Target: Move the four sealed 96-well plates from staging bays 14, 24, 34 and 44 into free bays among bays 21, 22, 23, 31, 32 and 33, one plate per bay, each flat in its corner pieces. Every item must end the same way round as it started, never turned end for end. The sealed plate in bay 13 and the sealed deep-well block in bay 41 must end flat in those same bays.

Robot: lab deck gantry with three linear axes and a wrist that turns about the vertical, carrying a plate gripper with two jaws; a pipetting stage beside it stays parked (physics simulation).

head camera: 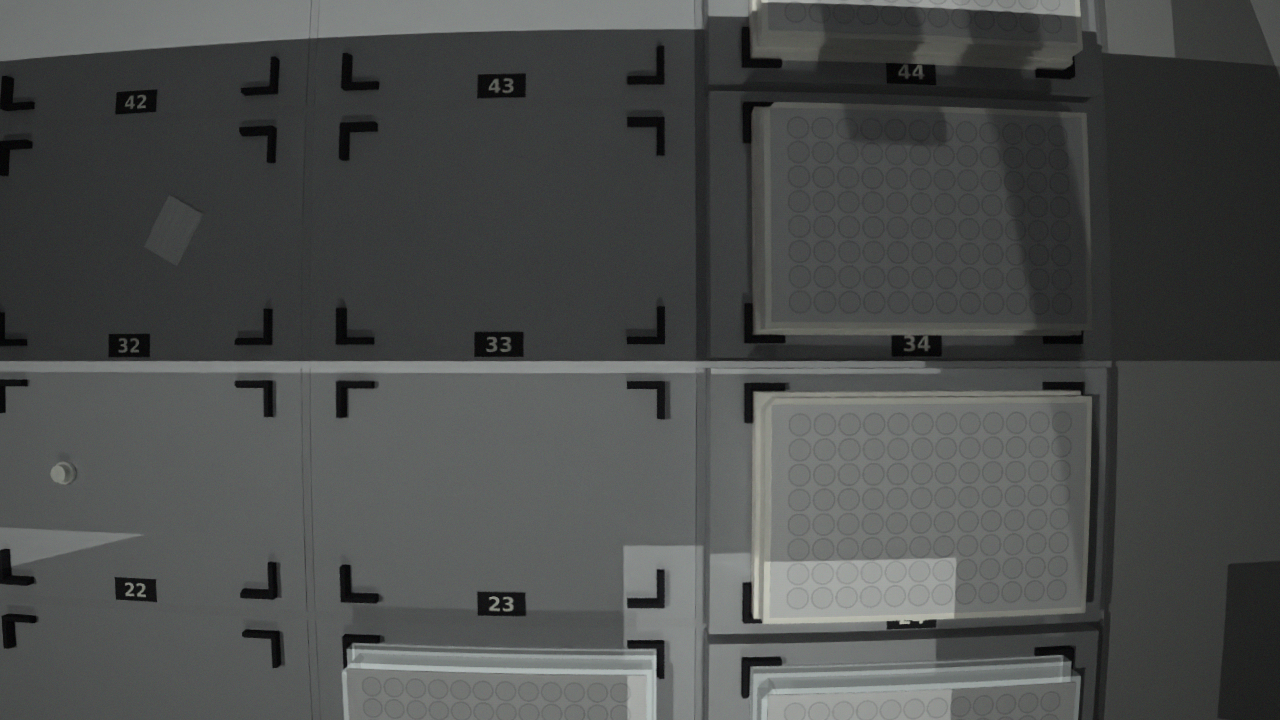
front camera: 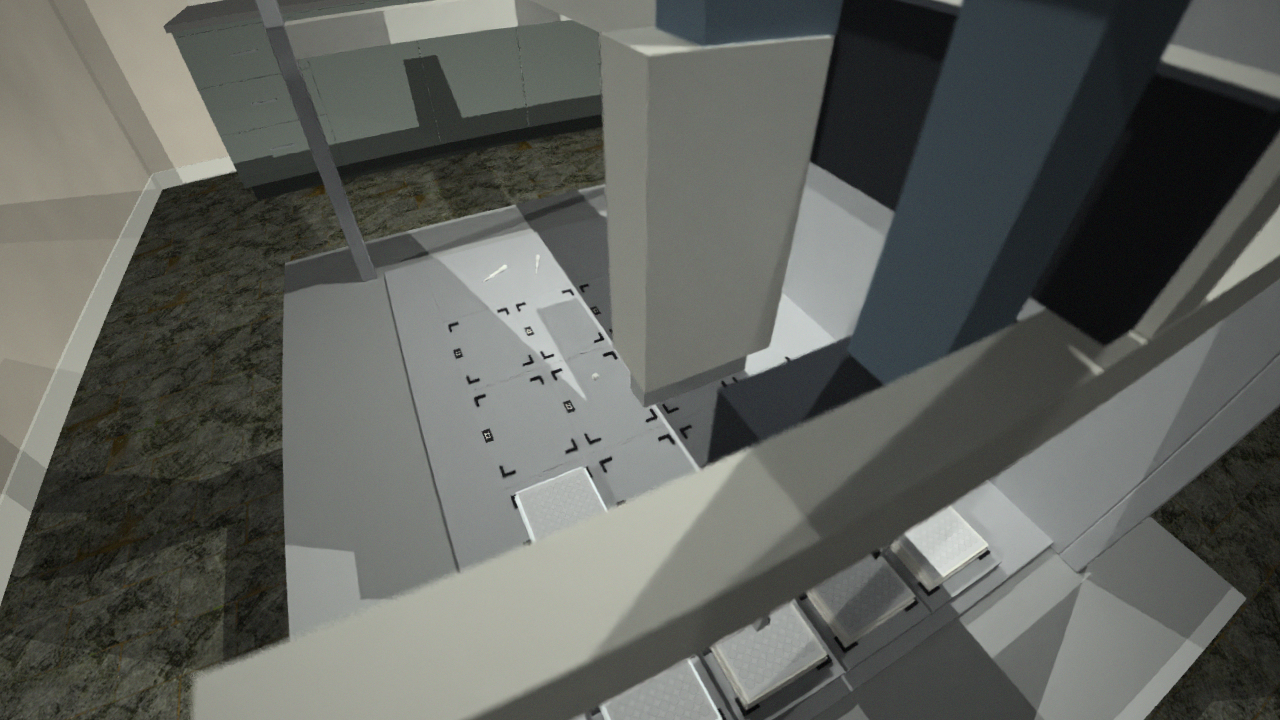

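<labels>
My gripper is out of frame in the head camera view, though I do find it in the front camera view [807, 569]. As for a small flat card, I see it in the head camera view [177, 222].
</labels>
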